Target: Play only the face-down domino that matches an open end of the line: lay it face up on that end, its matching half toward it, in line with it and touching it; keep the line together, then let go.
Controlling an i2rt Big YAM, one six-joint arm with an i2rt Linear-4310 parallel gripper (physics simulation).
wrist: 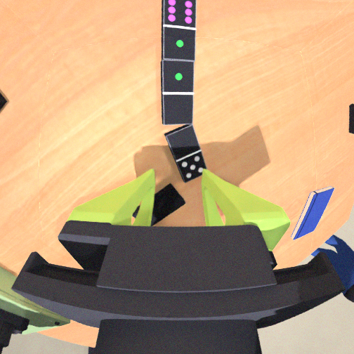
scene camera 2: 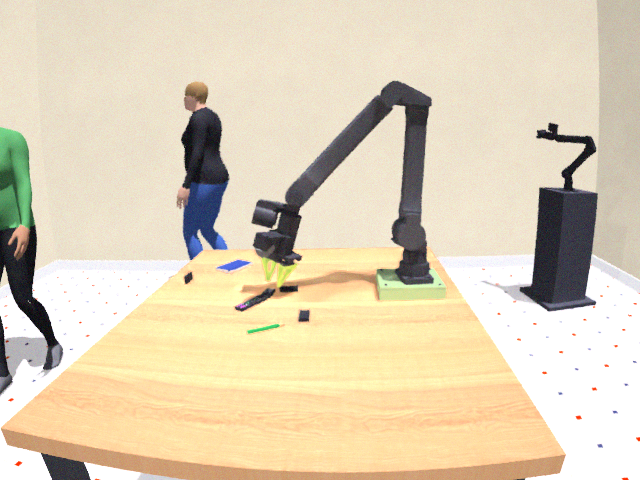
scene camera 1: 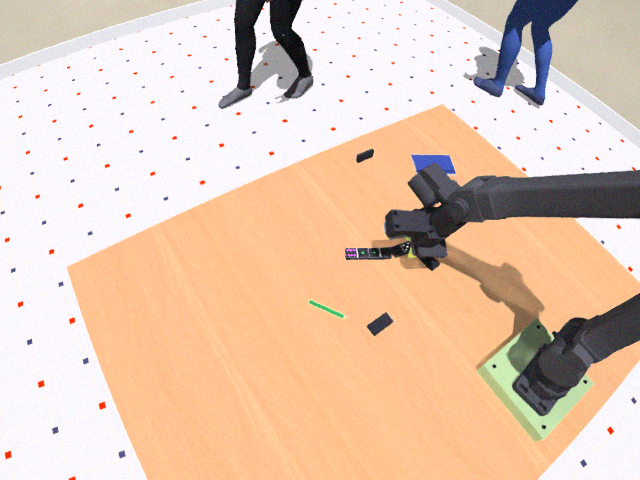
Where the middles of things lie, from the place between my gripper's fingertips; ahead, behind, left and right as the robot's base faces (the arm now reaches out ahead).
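Distances counted from my hand: the dark domino [wrist: 166, 200] is 3 cm below, 4 cm behind and 3 cm to the right of it; the blue book [wrist: 317, 200] is 3 cm below, 28 cm to the right of and 15 cm ahead of it.
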